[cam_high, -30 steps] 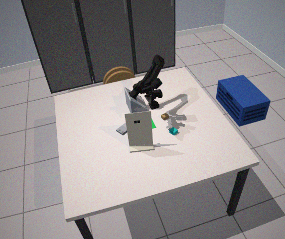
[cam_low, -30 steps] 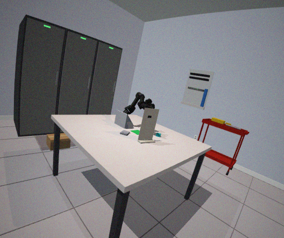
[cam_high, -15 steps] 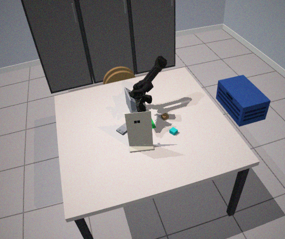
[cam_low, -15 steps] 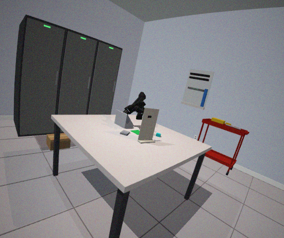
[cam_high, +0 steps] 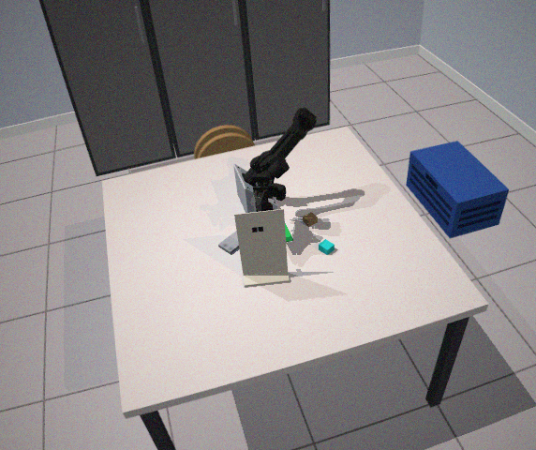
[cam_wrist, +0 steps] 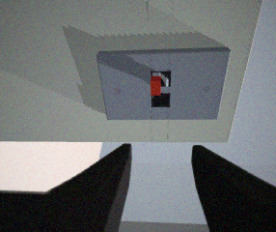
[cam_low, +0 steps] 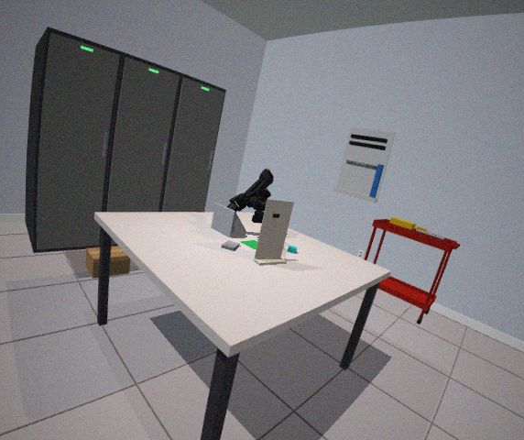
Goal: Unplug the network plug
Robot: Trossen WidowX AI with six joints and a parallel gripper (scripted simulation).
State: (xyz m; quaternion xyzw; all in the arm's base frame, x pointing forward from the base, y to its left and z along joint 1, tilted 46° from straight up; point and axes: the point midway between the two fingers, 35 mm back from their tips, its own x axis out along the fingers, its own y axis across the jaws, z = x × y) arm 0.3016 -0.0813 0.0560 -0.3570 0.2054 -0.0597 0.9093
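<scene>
Now: gripper tip 90 mm short of the grey network plug and 20 mm to the left of it. The rest, counted from my gripper tip: green marked square: 240 mm below, 100 mm behind, 80 mm to the left; grey panel: 110 mm ahead, 90 mm below, 30 mm to the right; flat grey block: 230 mm below, 100 mm to the right, 100 mm behind.
</scene>
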